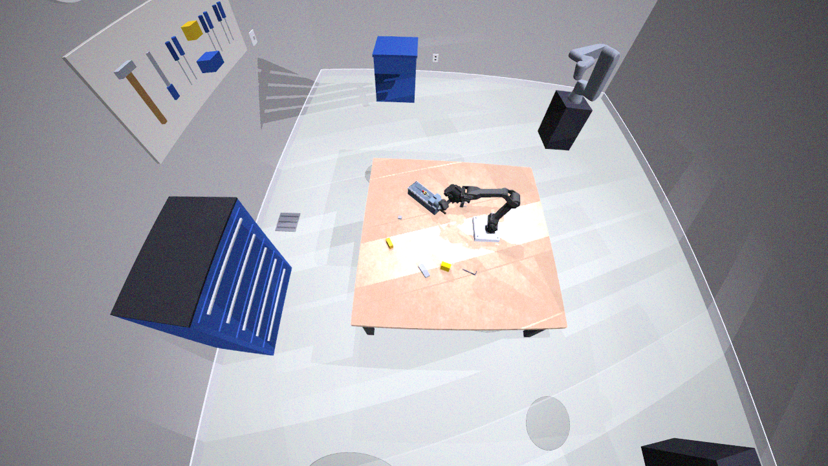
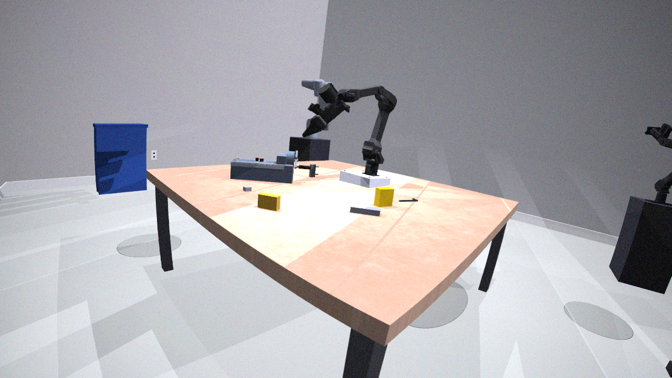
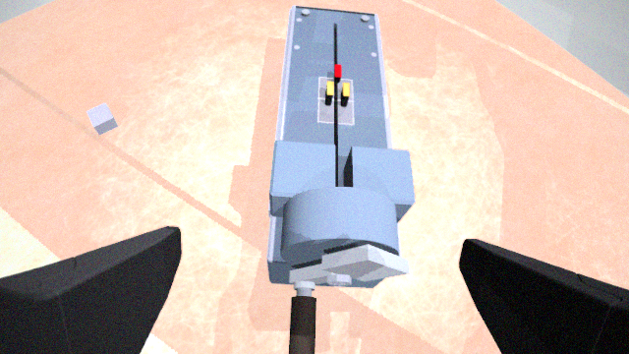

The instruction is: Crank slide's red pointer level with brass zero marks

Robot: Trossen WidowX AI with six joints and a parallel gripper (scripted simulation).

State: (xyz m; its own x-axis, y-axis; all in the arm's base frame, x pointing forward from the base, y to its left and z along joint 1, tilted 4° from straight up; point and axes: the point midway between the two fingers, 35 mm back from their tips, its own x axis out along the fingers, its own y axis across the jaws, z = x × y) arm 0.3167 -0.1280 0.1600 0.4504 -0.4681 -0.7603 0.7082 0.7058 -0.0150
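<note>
Right now my gripper tip is 12 cm above the crank and 1 cm past it. From my gripper tip the other things lie so: red pointer: 15 cm to the right, 11 cm below, 11 cm ahead; then grey cube: 27 cm ahead, 19 cm below, 2 cm to the left; then dark brown handle: 13 cm below, 1 cm to the left, 1 cm behind.
</note>
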